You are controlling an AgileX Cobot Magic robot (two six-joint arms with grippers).
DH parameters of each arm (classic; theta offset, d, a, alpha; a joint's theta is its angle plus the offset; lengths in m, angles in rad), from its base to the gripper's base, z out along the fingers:
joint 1: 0 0.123 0 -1.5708
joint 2: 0.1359 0 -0.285 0
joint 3: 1.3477 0 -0.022 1.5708
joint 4: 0 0.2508 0 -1.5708
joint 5: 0 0 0.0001 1.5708
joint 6: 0 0.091 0 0
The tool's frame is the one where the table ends.
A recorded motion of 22 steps. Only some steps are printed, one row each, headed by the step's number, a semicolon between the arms.
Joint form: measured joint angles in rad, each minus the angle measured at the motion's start. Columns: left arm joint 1, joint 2, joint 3, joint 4, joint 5, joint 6; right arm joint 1, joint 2, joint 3, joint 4, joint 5, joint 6.
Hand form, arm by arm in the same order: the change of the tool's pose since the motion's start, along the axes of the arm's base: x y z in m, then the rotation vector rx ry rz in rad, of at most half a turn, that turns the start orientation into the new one. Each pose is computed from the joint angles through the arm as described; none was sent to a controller.
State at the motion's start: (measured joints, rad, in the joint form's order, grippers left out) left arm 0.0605 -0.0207 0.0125 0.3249 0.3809 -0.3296; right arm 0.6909 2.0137 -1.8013 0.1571 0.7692 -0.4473
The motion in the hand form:
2: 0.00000 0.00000 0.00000 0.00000 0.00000 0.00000; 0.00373 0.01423 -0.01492 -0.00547 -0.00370 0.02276
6: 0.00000 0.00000 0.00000 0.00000 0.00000 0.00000; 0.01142 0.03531 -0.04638 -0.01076 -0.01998 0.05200
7: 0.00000 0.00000 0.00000 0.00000 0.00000 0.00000; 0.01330 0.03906 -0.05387 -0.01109 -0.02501 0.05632
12: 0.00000 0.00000 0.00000 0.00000 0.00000 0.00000; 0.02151 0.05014 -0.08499 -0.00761 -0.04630 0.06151
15: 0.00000 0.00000 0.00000 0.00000 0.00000 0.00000; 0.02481 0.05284 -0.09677 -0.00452 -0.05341 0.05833
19: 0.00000 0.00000 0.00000 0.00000 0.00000 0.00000; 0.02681 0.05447 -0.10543 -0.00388 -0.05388 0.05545
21: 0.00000 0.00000 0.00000 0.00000 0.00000 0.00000; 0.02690 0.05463 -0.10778 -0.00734 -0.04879 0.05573
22: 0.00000 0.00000 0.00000 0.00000 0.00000 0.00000; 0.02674 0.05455 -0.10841 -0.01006 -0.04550 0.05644
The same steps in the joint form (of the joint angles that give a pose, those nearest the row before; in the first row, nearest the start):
2: 0.0000 0.0000 0.0000 0.0000 0.0000 0.0000; 0.0185 0.0538 -0.0295 0.0003 -0.0227 -0.0102
6: 0.0000 0.0000 0.0000 0.0000 0.0000 0.0000; 0.0420 0.1474 -0.0630 0.0009 -0.0903 -0.0313
7: 0.0000 0.0000 0.0000 0.0000 0.0000 0.0000; 0.0455 0.1673 -0.0674 0.0012 -0.1091 -0.0363
12: 0.0000 0.0000 0.0000 0.0000 0.0000 0.0000; 0.0524 0.2428 -0.0748 0.0039 -0.1952 -0.0525
15: 0.0000 0.0000 0.0000 0.0000 0.0000 0.0000; 0.0526 0.2698 -0.0754 0.0054 -0.2292 -0.0557
19: 0.0000 0.0000 0.0000 0.0000 0.0000 0.0000; 0.0526 0.2892 -0.0762 0.0075 -0.2488 -0.0568
21: 0.0000 0.0000 0.0000 0.0000 0.0000 0.0000; 0.0526 0.2938 -0.0768 0.0082 -0.2467 -0.0570
22: 0.0000 0.0000 0.0000 0.0000 0.0000 0.0000; 0.0526 0.2947 -0.0770 0.0082 -0.2430 -0.0570

